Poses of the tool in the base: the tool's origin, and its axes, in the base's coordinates. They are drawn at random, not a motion.
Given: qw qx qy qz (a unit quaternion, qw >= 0); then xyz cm.
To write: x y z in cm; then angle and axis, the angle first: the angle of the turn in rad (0 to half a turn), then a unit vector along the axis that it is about. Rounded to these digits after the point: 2 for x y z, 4 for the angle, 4 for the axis.
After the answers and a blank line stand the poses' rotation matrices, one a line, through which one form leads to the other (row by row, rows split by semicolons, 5 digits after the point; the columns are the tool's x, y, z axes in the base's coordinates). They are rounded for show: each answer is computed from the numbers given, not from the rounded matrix.
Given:
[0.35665, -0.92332, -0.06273, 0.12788, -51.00, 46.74, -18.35]
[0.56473, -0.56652, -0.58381, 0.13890, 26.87, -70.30, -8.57]
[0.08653, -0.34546, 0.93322, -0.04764, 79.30, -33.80, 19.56]
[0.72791, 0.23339, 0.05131, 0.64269, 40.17, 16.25, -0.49]
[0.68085, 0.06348, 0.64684, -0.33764, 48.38, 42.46, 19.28]
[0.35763, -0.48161, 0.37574, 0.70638, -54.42, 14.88, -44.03]
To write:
[-51.00, 46.74, -18.35, 2.4122, -0.9883, -0.0671, 0.1369]
[26.87, -70.30, -8.57, 1.9414, -0.6865, -0.7074, 0.1683]
[79.30, -33.80, 19.56, 2.9683, -0.3468, 0.9367, -0.0478]
[40.17, 16.25, -0.49, 1.5111, 0.3404, 0.0748, 0.9373]
[48.38, 42.46, 19.28, 1.6437, 0.0867, 0.8832, -0.4610]
[-54.42, 14.88, -44.03, 2.4101, -0.5157, 0.4023, 0.7564]

0.95942 0.02462 -0.28089; 0.20706 -0.73773 0.64256; -0.19140 -0.67464 -0.71290
0.27974 0.50460 -0.81678; 0.81837 0.31952 0.47768; 0.50201 -0.80205 -0.32357
-0.74634 -0.63654 0.19442; -0.65303 0.75678 -0.02913; -0.12859 -0.14870 -0.98049
0.16864 -0.91168 0.37469; 0.95958 0.06496 -0.27382; 0.22530 0.40572 0.88579
-0.06482 0.54189 0.83794; -0.37765 0.76394 -0.52324; -0.92368 -0.35036 0.15513
-0.28031 -0.86717 -0.41165; 0.14332 -0.46184 0.87531; -0.94915 0.18635 0.25374

